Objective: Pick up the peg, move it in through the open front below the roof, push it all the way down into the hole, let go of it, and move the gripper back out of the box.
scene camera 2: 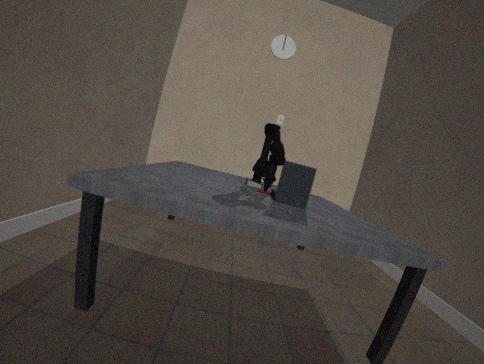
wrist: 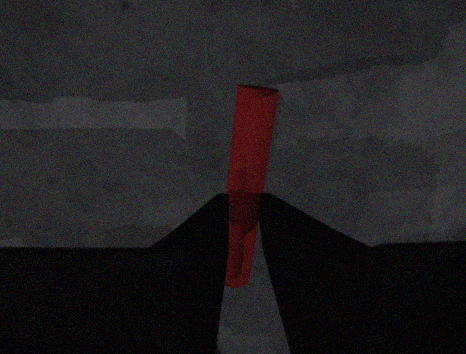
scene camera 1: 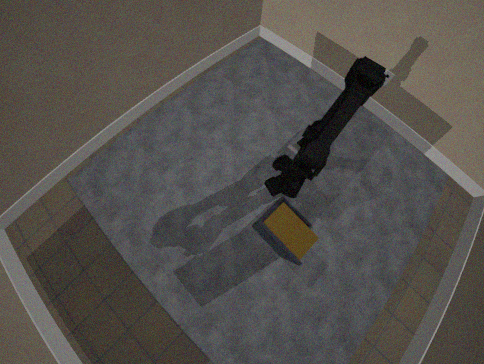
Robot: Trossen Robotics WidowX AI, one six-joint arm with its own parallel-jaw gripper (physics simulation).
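Frame: origin at the arm's base, x ahead, y left, z up, level; centimetres.
Where they show: gripper, fingertip midpoint: (scene camera 2: 265,191) (wrist: 243,204); arm's base, origin of the base link: (scene camera 2: 256,181).
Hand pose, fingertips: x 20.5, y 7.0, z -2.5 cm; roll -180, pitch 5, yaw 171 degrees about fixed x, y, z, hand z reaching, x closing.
Note:
Things, the pixels of their top centre, and the offset from my fingertips. Level surfaces: height alone.
- red peg, middle of its top: (wrist: 243,203) dx -0.1, dy -0.3, dz +0.5 cm
- grey table top, its level: dz -0.9 cm
- dark box with the yellow roof, middle of its top: (scene camera 1: 299,221) (scene camera 2: 297,164) dx +11.0, dy +12.2, dz +19.4 cm
The red peg (wrist: 253,140) (scene camera 2: 264,191) sits between my two black fingers in the wrist view, with its far end sticking out past the fingertips. My gripper (wrist: 243,204) (scene camera 1: 277,188) (scene camera 2: 266,188) is shut on the peg, low over the grey table top (scene camera 1: 168,162) (scene camera 2: 168,184). In scene camera 1 the arm hides the peg. The dark box with the yellow roof (scene camera 1: 290,231) (scene camera 2: 294,184) stands right beside the gripper. Its hole and open front are not visible.
The black arm (scene camera 1: 334,112) reaches in from the table's far edge near the wall. Shadows of the arm and the box lie across the table. A wall clock (scene camera 2: 283,47) hangs behind.

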